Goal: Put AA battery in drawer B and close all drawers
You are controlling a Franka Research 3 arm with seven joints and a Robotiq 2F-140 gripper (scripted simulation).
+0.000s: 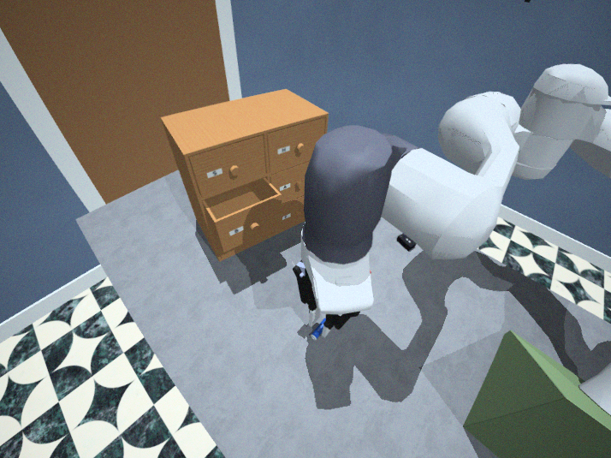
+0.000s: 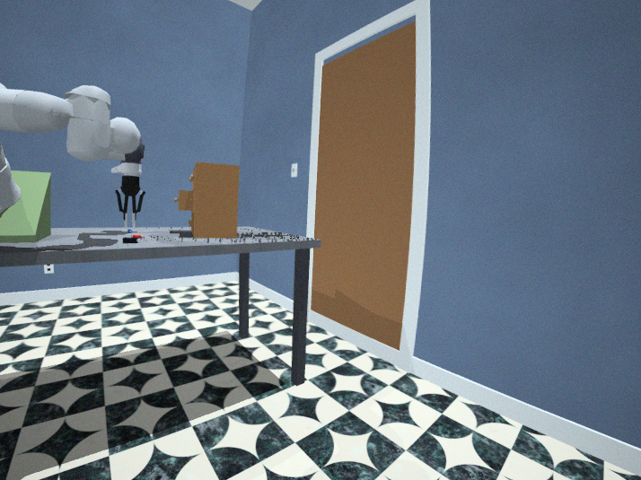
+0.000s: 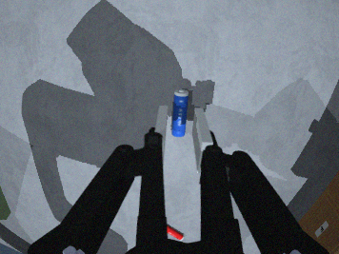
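Right now the blue AA battery is 5 cm below my hand. The rest, counted from my hand: small black object (4 cm behind, 35 cm to the right, 5 cm below); then red cylinder (21 cm to the right, 5 cm below).
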